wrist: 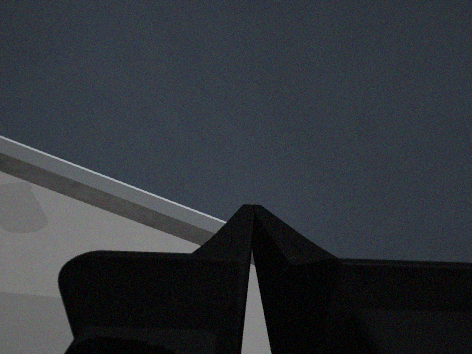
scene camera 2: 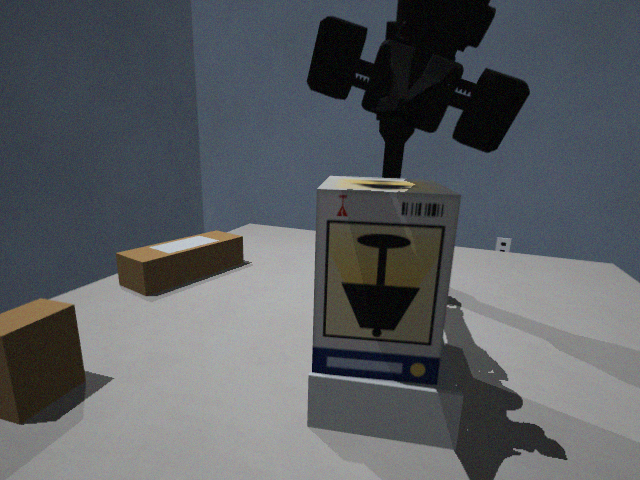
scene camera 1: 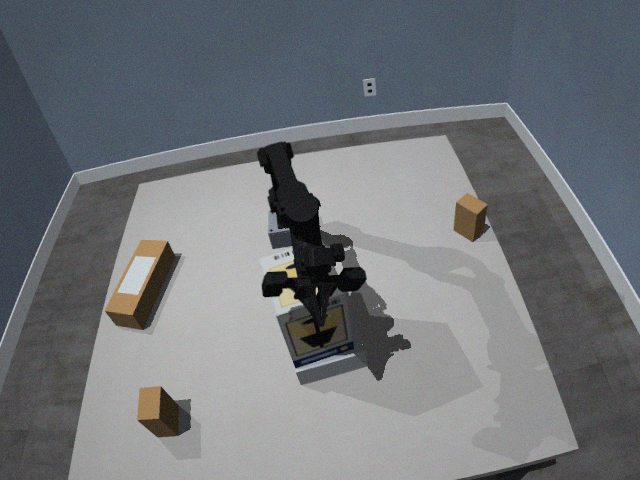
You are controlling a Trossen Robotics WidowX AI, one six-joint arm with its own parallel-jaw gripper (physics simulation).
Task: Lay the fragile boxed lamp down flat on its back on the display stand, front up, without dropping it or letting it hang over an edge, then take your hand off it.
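Places are measured from the arm's base along level axes (x ahead, y left, z up), in centimetres.
Pixels of known places: gripper, fingertip midpoint: [wrist: 251, 213] [scene camera 2: 402, 105] [scene camera 1: 321, 325].
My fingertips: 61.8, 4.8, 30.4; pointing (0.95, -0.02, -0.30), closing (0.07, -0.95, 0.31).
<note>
For each thing: its top centre in the pictures, then the offset to it from my fingertips, as dx, dy, dz. "pt": a spot on its surface instead. Level surfaces: height alone.
- boxed lamp, surface spot: [scene camera 2: 380, 268] pt -10.8, -1.5, -16.3
- long brown carton, top centre: [scene camera 2: 185, 243] [scene camera 1: 136, 274] -50.8, -55.0, -29.2
- small brown block, top centre: [scene camera 2: 23, 315] [scene camera 1: 148, 402] -3.2, -45.4, -25.2
- table, surface height: dz -37.2
The boxed lamp [scene camera 1: 310, 352] [scene camera 2: 380, 268], a white box with yellow lamp pictures, stands upright on the pale display stand [scene camera 1: 330, 370] [scene camera 2: 382, 409]. A tall printed face with a blue band at the bottom faces scene camera 2. Another lamp picture shows on its upward face, partly hidden by the arm in scene camera 1. My gripper [scene camera 1: 321, 322] [scene camera 2: 397, 105] [wrist: 251, 213] is shut, its fingertips together with nothing between them. It hangs above the box, and in scene camera 1 its tips overlap the tall printed face. The box does not show in the wrist view.
A long brown carton [scene camera 1: 139, 281] [scene camera 2: 180, 260] with a white label lies at the left. A small brown block [scene camera 1: 157, 411] [scene camera 2: 41, 361] stands at the front left. Another brown block [scene camera 1: 469, 218] stands near the right edge of the table [scene camera 1: 413, 175]. The arm reaches in from behind.
</note>
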